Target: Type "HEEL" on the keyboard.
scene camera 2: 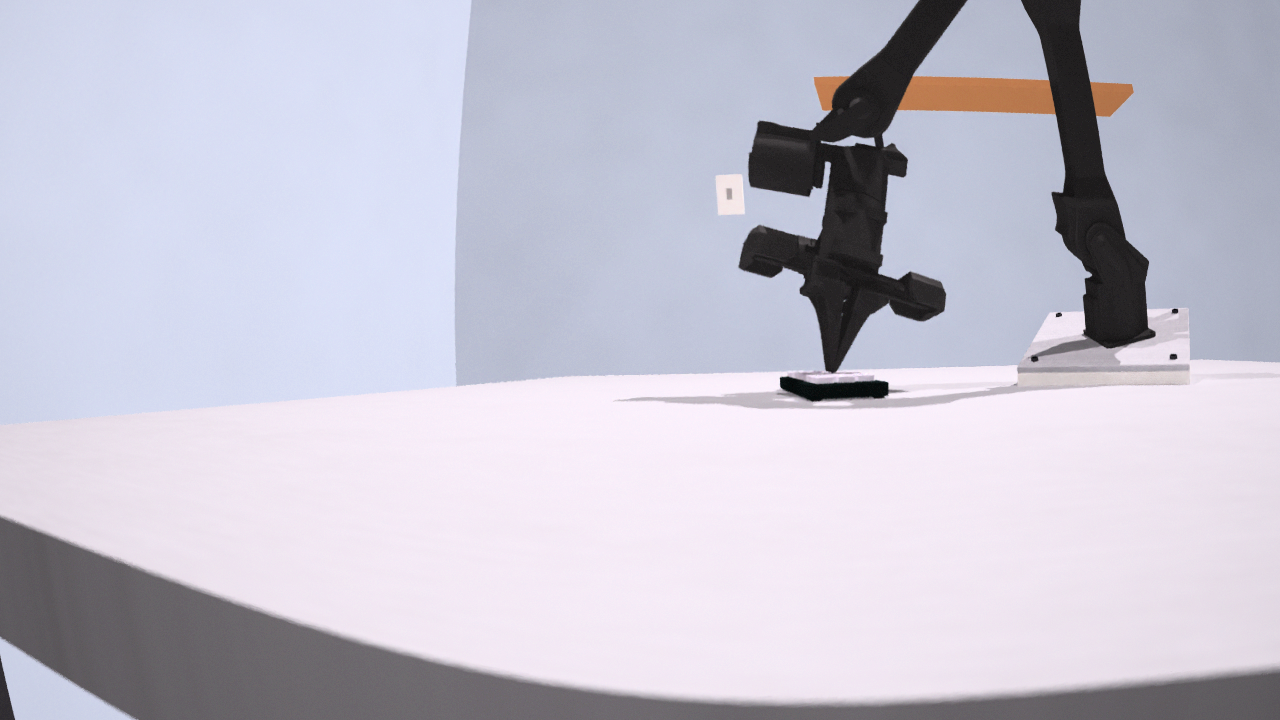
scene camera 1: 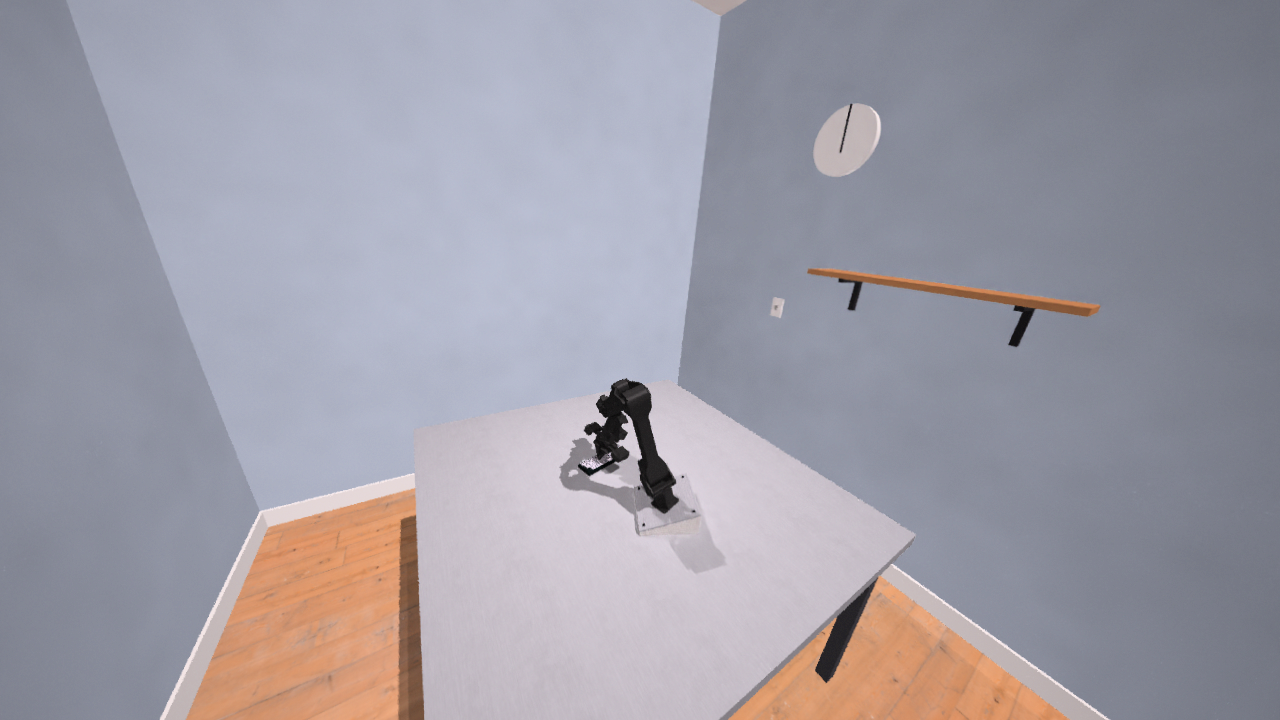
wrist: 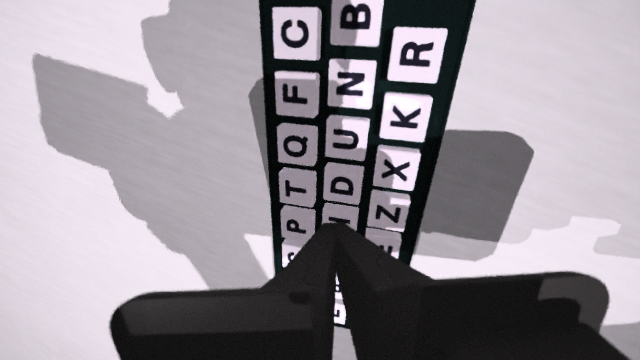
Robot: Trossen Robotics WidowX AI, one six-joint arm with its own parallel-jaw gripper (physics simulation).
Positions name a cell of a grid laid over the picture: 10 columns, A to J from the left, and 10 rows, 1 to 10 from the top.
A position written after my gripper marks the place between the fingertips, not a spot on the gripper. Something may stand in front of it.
Labels:
My gripper shows in scene camera 2 (G6), in scene camera 1 (E7) and in the wrist view (F7).

